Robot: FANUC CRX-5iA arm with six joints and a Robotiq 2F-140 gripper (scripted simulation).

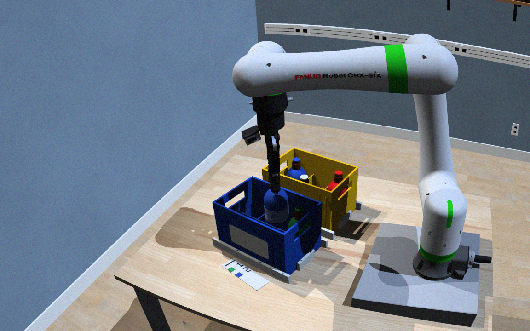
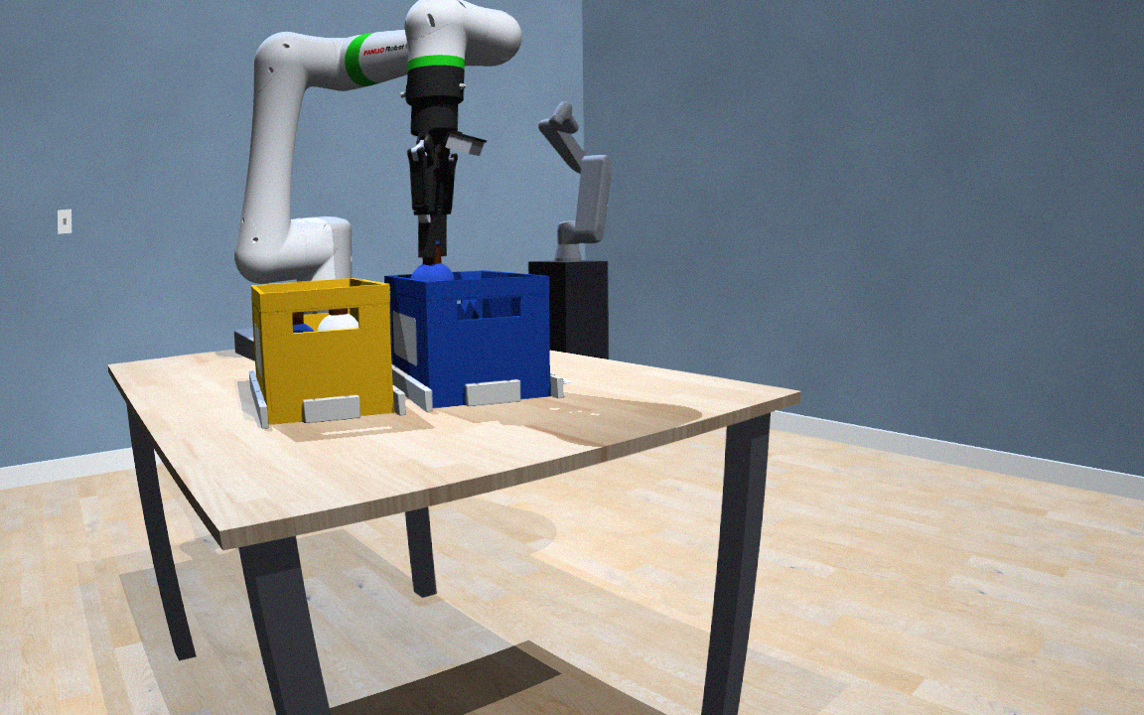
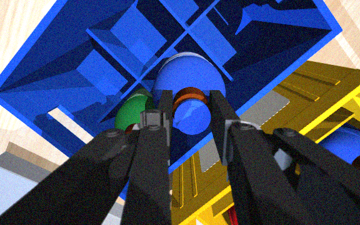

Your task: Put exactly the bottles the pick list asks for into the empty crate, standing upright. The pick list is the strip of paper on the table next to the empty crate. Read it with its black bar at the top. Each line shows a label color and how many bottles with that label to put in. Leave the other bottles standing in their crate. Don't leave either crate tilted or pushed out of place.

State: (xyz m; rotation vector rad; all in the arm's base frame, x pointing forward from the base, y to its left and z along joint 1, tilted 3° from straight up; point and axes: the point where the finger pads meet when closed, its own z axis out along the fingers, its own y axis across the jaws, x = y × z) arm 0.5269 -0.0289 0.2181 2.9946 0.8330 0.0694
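The blue crate lies 16 cm below my hand, 4 cm to the left of it and 1 cm ahead of it. Also, from my hand: green-label bottle 15 cm below, 9 cm behind, 2 cm to the left; yellow crate 19 cm to the right, 16 cm below, 5 cm behind; white-label bottle 15 cm to the right, 15 cm below, 4 cm behind.
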